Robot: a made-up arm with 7 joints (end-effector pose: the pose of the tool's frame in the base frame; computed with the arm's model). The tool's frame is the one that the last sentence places.
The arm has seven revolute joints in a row. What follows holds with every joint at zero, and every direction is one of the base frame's. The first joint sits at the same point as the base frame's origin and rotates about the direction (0, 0.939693, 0.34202). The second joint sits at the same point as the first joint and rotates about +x. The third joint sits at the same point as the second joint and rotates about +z. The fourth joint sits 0.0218 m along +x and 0.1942 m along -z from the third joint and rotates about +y. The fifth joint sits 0.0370 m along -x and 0.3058 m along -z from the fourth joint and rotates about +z. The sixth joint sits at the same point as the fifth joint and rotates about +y. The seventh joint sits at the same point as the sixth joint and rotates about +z. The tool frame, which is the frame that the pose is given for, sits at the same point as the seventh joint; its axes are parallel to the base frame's.
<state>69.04 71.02 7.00 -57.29 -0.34 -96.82 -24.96</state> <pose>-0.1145 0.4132 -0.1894 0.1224 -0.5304 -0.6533 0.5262</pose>
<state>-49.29 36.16 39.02 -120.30 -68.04 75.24 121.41</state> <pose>0.1662 0.1340 0.2287 0.1329 0.7644 -0.5785 0.2517</pose>
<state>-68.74 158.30 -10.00 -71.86 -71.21 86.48 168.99</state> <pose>-0.0860 0.1194 0.4174 -0.2762 0.7364 0.1879 0.5883</pose>
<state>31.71 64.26 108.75 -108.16 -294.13 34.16 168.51</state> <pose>-0.0265 0.2413 0.2529 0.8124 0.4325 -0.3826 0.0809</pose>
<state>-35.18 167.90 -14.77 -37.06 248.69 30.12 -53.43</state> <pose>-0.0714 0.1298 0.4704 -0.2061 -0.9605 -0.1045 0.1551</pose>
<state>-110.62 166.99 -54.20 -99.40 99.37 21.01 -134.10</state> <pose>-0.0735 0.2422 0.2779 0.9142 -0.0547 -0.2900 0.2776</pose>
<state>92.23 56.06 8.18 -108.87 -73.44 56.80 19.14</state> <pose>-0.0907 0.2153 -0.2585 0.6032 0.1752 -0.5425 0.5578</pose>
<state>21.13 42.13 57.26 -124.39 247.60 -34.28 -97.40</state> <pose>0.1652 0.2397 0.0710 -0.4646 -0.6023 0.4989 0.4153</pose>
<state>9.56 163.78 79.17 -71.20 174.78 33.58 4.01</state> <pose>0.1282 -0.1855 0.3824 -0.4716 -0.5167 -0.3678 0.6126</pose>
